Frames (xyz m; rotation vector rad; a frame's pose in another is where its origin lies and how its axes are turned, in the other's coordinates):
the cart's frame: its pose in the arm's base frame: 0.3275 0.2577 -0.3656 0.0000 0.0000 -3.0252
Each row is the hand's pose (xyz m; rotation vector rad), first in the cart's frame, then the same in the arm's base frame.
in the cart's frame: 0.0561 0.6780 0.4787 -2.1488 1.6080 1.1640
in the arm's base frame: 0.3505 -0.4222 0.1131 1.2719 1.9236 -0.2142
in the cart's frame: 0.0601 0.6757 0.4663 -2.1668 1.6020 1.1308
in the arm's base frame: 0.3463 -0.4204 0.1007 1.2734 1.9502 -0.2207
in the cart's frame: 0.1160 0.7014 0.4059 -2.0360 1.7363 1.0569
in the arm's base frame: 0.2937 -0.4524 0.0403 1.4268 1.8850 -0.2834
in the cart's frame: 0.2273 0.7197 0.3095 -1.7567 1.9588 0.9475
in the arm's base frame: 0.1853 -0.4835 -0.0561 1.6967 1.7098 -0.3949
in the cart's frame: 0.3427 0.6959 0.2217 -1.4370 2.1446 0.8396
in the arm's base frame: 0.0679 -0.4733 -0.1439 1.9525 1.4798 -0.5112
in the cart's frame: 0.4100 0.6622 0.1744 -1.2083 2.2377 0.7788
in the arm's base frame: -0.0028 -0.4476 -0.1912 2.0994 1.2967 -0.5891
